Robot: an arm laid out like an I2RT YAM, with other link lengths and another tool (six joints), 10 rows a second.
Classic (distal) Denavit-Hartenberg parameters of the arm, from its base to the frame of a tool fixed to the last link. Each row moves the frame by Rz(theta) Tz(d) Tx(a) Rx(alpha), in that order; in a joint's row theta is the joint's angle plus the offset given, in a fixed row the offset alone. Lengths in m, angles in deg.
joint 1: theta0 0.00; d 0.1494; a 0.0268; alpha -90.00
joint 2: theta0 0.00; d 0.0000; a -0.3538; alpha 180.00
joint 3: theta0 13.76; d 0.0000; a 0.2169; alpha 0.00
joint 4: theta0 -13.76; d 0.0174; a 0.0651; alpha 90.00
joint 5: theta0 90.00; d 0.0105; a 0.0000; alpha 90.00
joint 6: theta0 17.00; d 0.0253; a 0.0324; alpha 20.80
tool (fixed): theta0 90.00; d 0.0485; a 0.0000; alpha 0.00
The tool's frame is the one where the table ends.
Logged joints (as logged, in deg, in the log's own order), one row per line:
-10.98, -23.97, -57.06, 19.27, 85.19, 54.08
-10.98, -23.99, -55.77, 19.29, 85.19, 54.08
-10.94, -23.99, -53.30, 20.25, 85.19, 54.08
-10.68, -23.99, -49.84, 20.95, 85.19, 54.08
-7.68, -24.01, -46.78, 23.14, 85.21, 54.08
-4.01, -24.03, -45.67, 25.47, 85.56, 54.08
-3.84, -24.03, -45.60, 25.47, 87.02, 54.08
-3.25, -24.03, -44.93, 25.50, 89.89, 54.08
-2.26, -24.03, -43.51, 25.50, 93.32, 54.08
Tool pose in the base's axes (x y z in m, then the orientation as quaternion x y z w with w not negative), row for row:
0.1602, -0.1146, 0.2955, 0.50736, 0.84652, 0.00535, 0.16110
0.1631, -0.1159, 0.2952, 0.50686, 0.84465, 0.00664, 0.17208
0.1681, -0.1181, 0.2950, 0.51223, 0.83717, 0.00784, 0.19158
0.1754, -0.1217, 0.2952, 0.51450, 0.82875, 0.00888, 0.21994
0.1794, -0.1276, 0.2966, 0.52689, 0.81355, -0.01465, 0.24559
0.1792, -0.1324, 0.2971, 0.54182, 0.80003, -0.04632, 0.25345
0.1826, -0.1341, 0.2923, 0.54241, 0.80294, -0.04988, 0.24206
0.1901, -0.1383, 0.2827, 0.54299, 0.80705, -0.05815, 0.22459
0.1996, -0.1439, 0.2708, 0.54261, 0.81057, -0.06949, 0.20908
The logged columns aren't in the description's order. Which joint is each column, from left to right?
Columns, left to right: joint 5, joint 1, joint 4, joint 6, joint 2, joint 3.
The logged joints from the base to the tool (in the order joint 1, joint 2, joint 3, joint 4, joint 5, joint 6), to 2 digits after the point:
-23.97, 85.19, 54.08, -57.06, -10.98, 19.27
-23.99, 85.19, 54.08, -55.77, -10.98, 19.29
-23.99, 85.19, 54.08, -53.30, -10.94, 20.25
-23.99, 85.19, 54.08, -49.84, -10.68, 20.95
-24.01, 85.21, 54.08, -46.78, -7.68, 23.14
-24.03, 85.56, 54.08, -45.67, -4.01, 25.47
-24.03, 87.02, 54.08, -45.60, -3.84, 25.47
-24.03, 89.89, 54.08, -44.93, -3.25, 25.50
-24.03, 93.32, 54.08, -43.51, -2.26, 25.50

